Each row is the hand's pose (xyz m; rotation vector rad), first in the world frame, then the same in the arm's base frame.
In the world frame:
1: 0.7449 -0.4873 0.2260 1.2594 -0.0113 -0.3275
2: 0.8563 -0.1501 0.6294 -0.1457 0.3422 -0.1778
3: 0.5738 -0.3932 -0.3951 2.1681 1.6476 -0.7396
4: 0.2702 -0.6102 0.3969 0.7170 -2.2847 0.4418
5: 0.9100 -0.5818 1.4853 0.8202 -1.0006 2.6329
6: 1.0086 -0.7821 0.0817 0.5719 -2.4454 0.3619
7: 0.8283 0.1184 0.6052 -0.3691 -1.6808 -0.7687
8: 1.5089 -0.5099 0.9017 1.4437 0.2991 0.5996
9: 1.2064 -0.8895 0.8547 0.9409 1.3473 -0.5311
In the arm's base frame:
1: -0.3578 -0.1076 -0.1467 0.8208 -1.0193 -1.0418
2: -0.0255 0.1026 0.2197 -0.2670 0.0535 -1.3657
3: -0.3083 -0.1965 -0.7898 2.6116 0.0139 -0.8013
4: -0.6694 0.3071 -0.1713 -0.8557 -2.3600 0.3848
5: -0.4430 0.2586 1.0701 -0.2239 -0.6807 1.8256
6: -0.5143 -0.4981 -0.1308 -1.0491 -2.4489 0.3882
7: 0.2101 0.2181 0.1517 -1.5964 -1.8273 -1.3609
8: -0.1070 -0.4536 0.7796 0.9404 -0.6028 -0.1708
9: -0.5731 -0.3713 0.6620 1.3556 0.3198 -1.3595

